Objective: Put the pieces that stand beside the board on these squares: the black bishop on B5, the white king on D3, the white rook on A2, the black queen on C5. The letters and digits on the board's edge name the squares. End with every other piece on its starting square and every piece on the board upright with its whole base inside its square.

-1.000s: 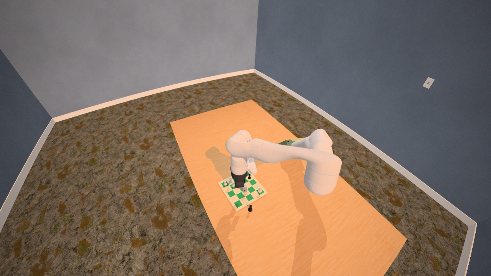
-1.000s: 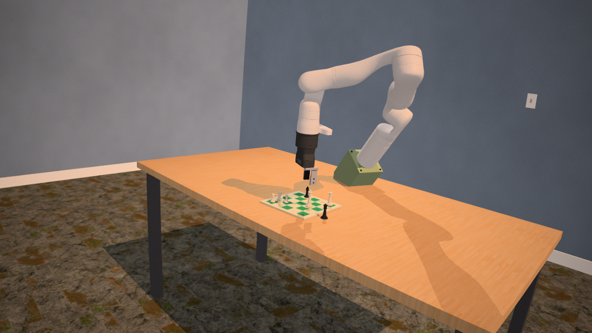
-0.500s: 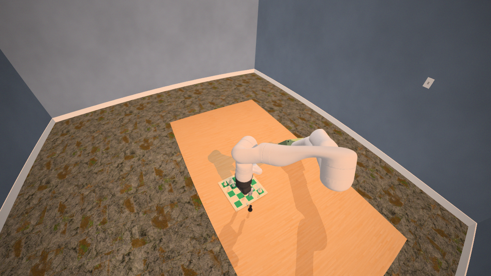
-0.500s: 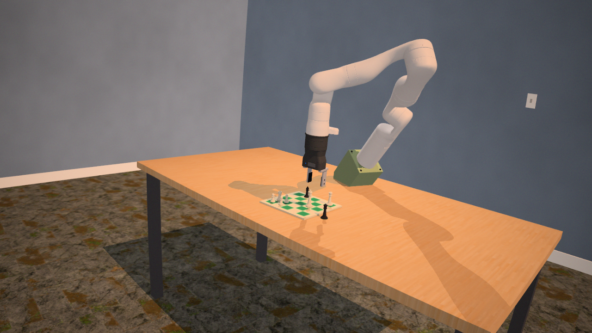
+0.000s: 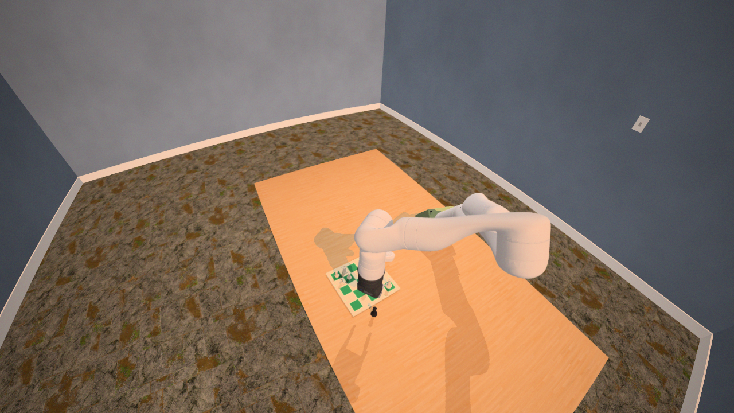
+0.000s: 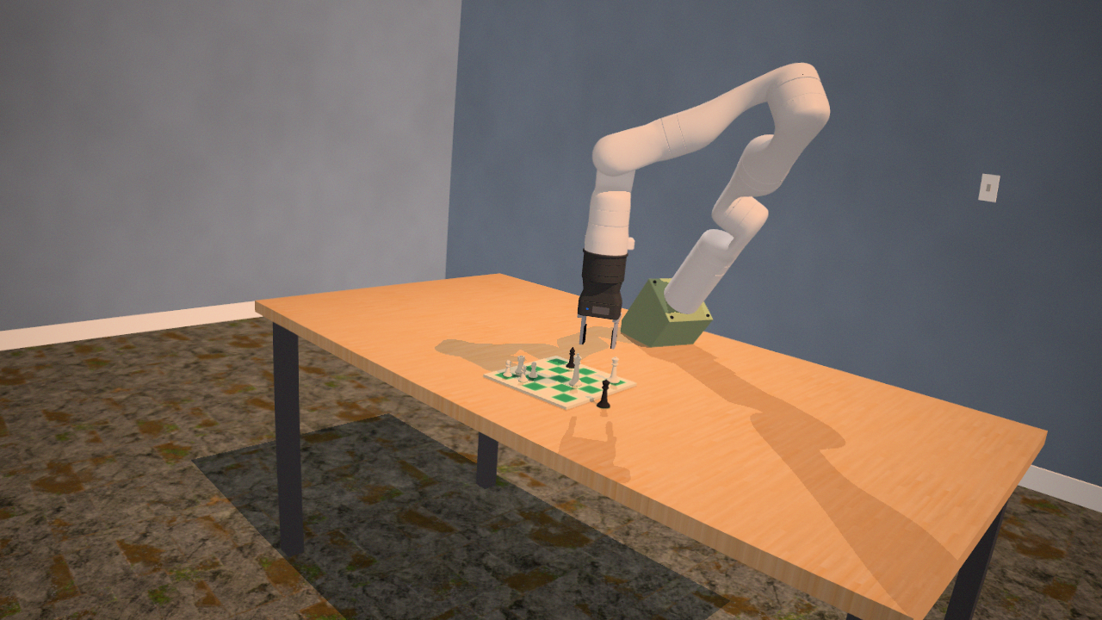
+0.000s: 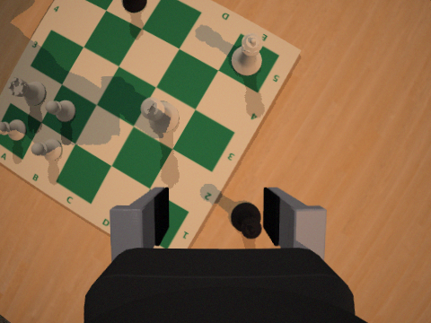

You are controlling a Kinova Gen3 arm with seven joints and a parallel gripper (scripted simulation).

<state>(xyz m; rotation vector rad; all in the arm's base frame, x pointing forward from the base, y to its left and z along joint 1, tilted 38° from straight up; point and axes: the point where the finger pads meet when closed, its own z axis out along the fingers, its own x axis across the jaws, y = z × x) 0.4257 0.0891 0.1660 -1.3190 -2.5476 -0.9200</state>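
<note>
My hand is 30 mm to the right of the black queen and 100 mm above it. From my hand the other things lie so: white king (20 mm behind, 70 mm to the right, 90 mm below); chessboard (10 mm behind, 110 mm to the right, 120 mm below); black bishop (80 mm behind, 160 mm to the right, 100 mm below).
</note>
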